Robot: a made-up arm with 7 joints.
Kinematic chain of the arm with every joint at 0, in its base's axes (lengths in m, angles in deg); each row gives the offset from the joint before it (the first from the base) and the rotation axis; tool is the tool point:
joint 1: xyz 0 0 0 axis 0 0.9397 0.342
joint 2: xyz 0 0 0 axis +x
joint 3: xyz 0 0 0 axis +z
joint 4: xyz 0.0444 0 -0.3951 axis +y
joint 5: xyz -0.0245 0 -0.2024 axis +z
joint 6: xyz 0 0 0 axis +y
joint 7: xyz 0 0 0 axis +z
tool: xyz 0 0 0
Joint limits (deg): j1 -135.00..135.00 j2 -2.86..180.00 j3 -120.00..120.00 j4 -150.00..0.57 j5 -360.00..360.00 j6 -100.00..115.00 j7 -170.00..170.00
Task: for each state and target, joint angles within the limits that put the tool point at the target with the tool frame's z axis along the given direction. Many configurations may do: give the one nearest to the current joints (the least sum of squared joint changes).
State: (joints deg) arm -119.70 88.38 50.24 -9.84 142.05 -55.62 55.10
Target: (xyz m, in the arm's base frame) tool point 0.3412 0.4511 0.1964 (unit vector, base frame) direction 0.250 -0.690 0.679
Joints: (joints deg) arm -91.28 73.91 29.99 -1.77 122.21 -80.71 55.10
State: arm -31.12 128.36 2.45 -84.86 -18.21 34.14 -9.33
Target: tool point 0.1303 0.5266 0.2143 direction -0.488 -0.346 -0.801
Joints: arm -5.09 121.06 -37.09 -43.19 -62.15 51.96 -9.33
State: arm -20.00 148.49 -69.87 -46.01 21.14 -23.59 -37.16
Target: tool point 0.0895 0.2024 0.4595 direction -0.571 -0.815 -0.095
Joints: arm -5.66 180.00 -58.79 -81.41 19.61 -6.50 -37.16
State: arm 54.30 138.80 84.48 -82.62 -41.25 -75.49 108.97
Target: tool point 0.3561 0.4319 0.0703 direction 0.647 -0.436 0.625
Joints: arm 78.51 133.91 40.71 -56.27 -85.57 -97.63 108.97
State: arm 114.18 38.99 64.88 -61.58 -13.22 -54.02 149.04
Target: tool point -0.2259 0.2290 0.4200 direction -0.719 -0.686 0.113
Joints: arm 135.00 38.01 106.02 -73.65 2.62 -48.08 149.04
